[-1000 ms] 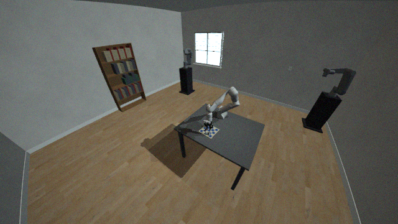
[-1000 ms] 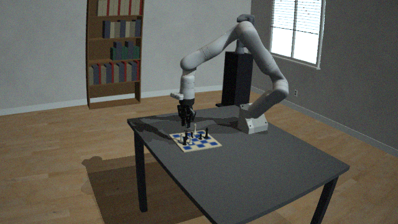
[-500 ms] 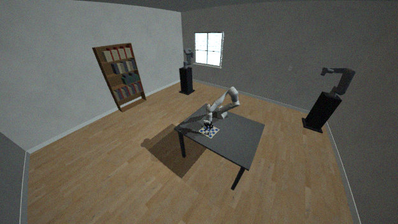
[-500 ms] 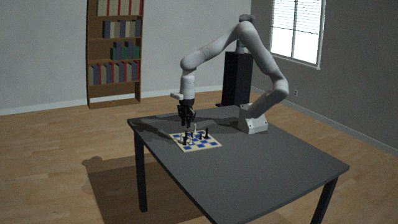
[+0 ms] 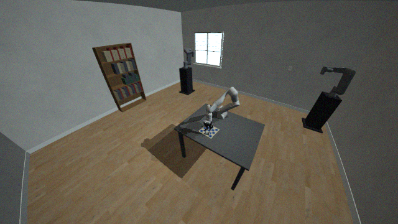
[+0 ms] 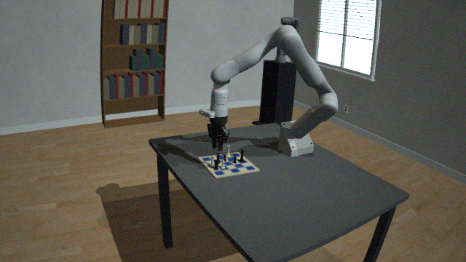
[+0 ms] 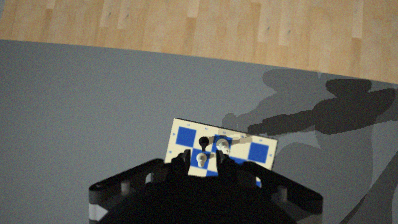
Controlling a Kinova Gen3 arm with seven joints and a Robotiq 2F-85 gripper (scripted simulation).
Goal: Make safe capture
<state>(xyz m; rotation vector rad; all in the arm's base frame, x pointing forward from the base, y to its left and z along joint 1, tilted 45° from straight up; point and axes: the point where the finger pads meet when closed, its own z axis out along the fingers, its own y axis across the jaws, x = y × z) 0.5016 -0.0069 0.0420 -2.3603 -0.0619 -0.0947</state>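
Right now my hand is 8 cm past the blue-and-cream chessboard, 3 cm to the left of it and 12 cm above it. The rest, counted from my hand: tall white piece 12 cm behind, 10 cm to the right, 8 cm below.
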